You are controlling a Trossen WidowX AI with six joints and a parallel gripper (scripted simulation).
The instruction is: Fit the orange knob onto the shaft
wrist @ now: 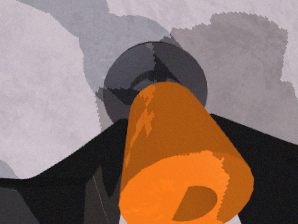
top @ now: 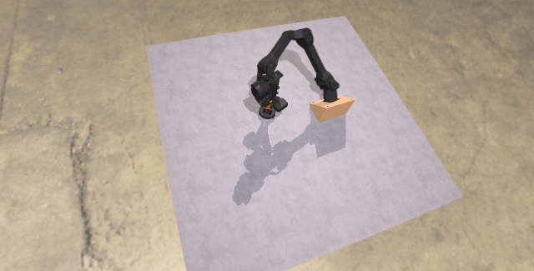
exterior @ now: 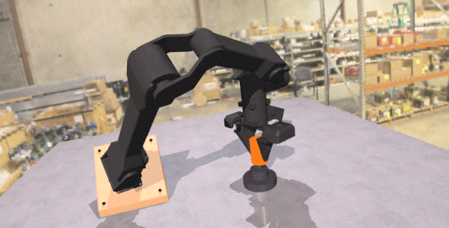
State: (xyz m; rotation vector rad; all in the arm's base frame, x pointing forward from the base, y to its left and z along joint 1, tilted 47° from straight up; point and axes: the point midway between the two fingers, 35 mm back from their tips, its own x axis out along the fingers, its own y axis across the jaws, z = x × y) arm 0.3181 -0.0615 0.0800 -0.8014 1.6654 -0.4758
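My gripper tip is 20 mm below the orange knob. From my gripper tip the other things lie so: pedestal 40 mm below.
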